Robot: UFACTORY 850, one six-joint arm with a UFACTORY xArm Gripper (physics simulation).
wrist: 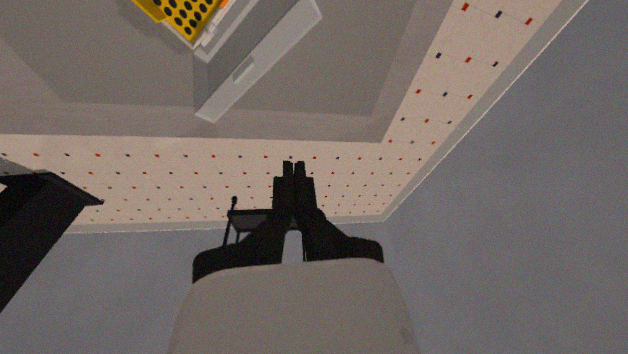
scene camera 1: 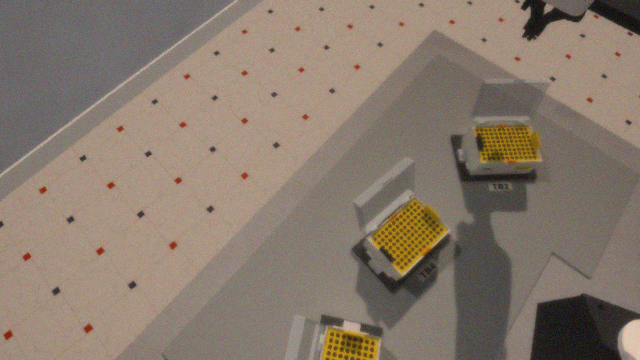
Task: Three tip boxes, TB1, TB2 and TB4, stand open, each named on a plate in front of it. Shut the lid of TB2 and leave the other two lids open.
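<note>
The TB2 box [scene camera 1: 507, 145] stands at the right behind its name plate [scene camera 1: 500, 186], its lid [scene camera 1: 515, 100] open and upright at the back. The TB4 box [scene camera 1: 410, 237] stands in the middle, its lid [scene camera 1: 385, 192] open. A third box [scene camera 1: 350, 345], presumably TB1, is cut off by the bottom edge; its lid [scene camera 1: 297, 340] is open. My gripper [scene camera 1: 529, 36] [wrist: 292, 172] is shut and empty, beyond TB2's lid at the top right of the scene view. In the wrist view a box [wrist: 185, 15], apparently TB2, shows partly at the top left with its open lid [wrist: 272, 57].
The boxes stand on a grey surface [scene camera 1: 280, 260] above a dotted tiled floor [scene camera 1: 165, 200]. A black block [scene camera 1: 560, 330] stands at the lower right. In the wrist view a large black object [wrist: 35, 225] is at the left and a small dark stand [wrist: 247, 221] shows behind the fingers.
</note>
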